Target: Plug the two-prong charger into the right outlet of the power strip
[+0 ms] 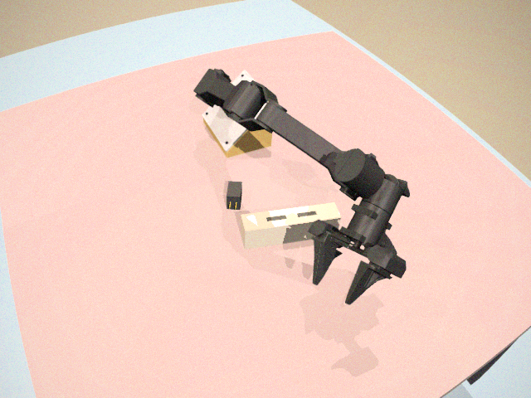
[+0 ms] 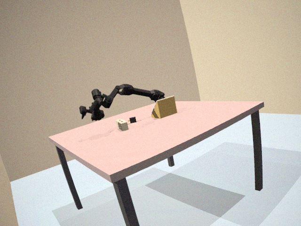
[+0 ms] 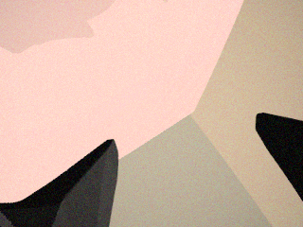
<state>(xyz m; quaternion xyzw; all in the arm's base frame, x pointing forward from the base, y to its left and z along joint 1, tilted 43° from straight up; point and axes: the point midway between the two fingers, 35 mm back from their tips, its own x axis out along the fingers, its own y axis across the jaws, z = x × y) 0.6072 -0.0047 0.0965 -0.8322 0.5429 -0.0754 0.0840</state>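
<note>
The black two-prong charger is 35 cm behind my gripper tip, 2 cm to the right of it and 11 cm below it.
</note>
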